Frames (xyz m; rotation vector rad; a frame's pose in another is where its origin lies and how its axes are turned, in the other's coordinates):
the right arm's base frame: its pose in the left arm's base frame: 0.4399 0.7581 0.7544 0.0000 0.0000 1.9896
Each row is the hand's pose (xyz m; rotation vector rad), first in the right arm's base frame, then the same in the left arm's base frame.
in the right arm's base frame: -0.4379 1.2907 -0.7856 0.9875 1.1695 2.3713
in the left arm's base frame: -0.5612 -0.1668 -0.0312 0.3579 -1.1837 -1.3513
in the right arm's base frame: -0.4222 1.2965 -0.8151 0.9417 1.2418 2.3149
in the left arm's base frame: -0.5729 -0.1549 -0.0607 0.4341 -1.2042 -1.3765
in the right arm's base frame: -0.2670 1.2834 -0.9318 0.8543 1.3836 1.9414
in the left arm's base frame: -0.6240 -0.0077 -0.1774 0.6474 -1.3693 -1.6068
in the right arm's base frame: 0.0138 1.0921 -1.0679 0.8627 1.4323 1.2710
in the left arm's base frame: -0.5634 0.3266 -0.3135 0.8586 -1.7653 -1.9985
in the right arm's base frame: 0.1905 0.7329 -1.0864 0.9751 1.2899 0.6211
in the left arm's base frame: -0.3071 0.6341 -0.3320 -0.7062 1.9496 2.0180
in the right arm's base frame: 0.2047 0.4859 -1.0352 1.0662 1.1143 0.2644
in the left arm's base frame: -0.0873 0.7475 -0.2808 -0.4260 1.8075 1.7631
